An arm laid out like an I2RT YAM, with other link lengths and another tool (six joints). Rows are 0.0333 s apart.
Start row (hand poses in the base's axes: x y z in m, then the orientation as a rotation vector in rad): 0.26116 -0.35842 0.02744 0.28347 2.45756 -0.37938
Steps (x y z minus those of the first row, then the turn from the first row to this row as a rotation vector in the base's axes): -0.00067 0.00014 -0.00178 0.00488 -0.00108 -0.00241; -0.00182 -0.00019 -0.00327 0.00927 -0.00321 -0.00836; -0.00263 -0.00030 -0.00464 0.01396 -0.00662 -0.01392; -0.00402 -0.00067 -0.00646 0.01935 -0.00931 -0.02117; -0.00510 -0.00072 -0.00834 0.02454 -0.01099 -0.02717; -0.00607 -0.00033 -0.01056 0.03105 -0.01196 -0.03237; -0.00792 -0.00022 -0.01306 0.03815 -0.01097 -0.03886; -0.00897 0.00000 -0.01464 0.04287 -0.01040 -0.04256; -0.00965 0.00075 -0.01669 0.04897 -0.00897 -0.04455; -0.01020 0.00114 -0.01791 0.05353 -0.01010 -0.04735; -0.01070 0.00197 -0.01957 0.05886 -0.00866 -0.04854; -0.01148 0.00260 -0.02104 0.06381 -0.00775 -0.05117; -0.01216 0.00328 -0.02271 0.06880 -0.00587 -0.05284; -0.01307 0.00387 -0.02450 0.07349 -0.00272 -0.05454; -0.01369 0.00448 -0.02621 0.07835 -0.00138 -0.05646; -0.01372 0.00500 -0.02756 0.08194 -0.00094 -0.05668; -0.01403 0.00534 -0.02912 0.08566 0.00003 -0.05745; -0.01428 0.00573 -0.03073 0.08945 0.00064 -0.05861; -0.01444 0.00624 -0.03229 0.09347 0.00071 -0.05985; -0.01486 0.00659 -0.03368 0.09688 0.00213 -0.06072; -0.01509 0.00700 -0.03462 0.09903 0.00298 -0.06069; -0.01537 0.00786 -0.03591 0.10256 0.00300 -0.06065
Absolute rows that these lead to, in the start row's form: 0.26049 -0.35828 0.02566 0.28865 2.45761 -0.37421; 0.25934 -0.35861 0.02417 0.29812 2.45628 -0.37092; 0.25853 -0.35872 0.02280 0.30739 2.45377 -0.36679; 0.25714 -0.35909 0.02098 0.31895 2.45199 -0.36269; 0.25606 -0.35914 0.01910 0.32875 2.45120 -0.35853; 0.25509 -0.35875 0.01688 0.33804 2.45145 -0.35257; 0.25324 -0.35864 0.01438 0.34895 2.45363 -0.34686; 0.25219 -0.35842 0.01280 0.35546 2.45501 -0.34278; 0.25151 -0.35767 0.01075 0.36033 2.45767 -0.33647; 0.25096 -0.35728 0.00953 0.36584 2.45738 -0.33182; 0.25046 -0.35645 0.00787 0.36941 2.45991 -0.32611; 0.24968 -0.35582 0.00640 0.37466 2.46170 -0.32134; 0.24900 -0.35514 0.00473 0.37864 2.46452 -0.31633; 0.24809 -0.35455 0.00294 0.38240 2.46852 -0.31196; 0.24747 -0.35394 0.00123 0.38669 2.47074 -0.30708; 0.24744 -0.35342 -0.00012 0.38843 2.47192 -0.30284; 0.24713 -0.35308 -0.00168 0.39086 2.47361 -0.29879; 0.24688 -0.35269 -0.00329 0.39383 2.47491 -0.29473; 0.24672 -0.35218 -0.00485 0.39706 2.47571 -0.29031; 0.24630 -0.35183 -0.00624 0.39943 2.47775 -0.28677; 0.24607 -0.35142 -0.00718 0.40022 2.47903 -0.28428; 0.24579 -0.35056 -0.00847 0.40165 2.47978 -0.27990
